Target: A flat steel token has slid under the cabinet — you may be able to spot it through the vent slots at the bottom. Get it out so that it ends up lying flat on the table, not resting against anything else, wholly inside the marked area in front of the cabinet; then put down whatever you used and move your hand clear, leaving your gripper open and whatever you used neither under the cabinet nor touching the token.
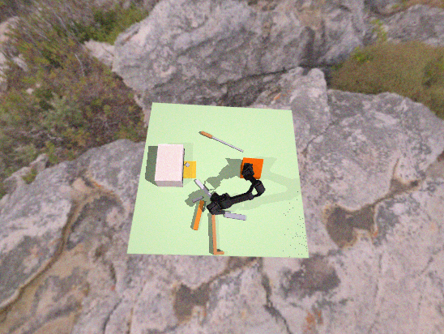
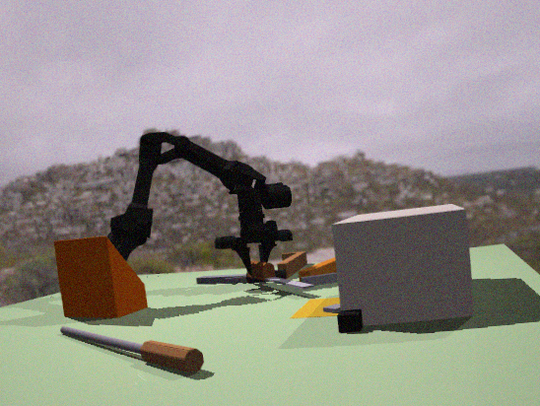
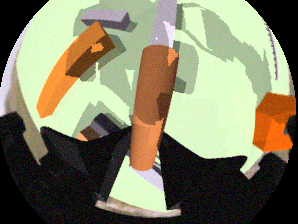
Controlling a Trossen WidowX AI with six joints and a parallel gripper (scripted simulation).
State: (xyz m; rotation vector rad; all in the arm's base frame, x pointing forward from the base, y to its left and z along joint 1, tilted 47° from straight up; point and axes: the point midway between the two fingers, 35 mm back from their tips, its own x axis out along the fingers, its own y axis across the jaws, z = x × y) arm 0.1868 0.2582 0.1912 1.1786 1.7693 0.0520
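Now: the grey bar 130 mm behind my gripper tip, 60 mm to the left of it and 20 mm below it. Also, from my gripper tip: grey token: 320 mm to the right, 300 mm ahead, 20 mm below; orange bar: 150 mm ahead, 80 mm to the left, 10 mm below.
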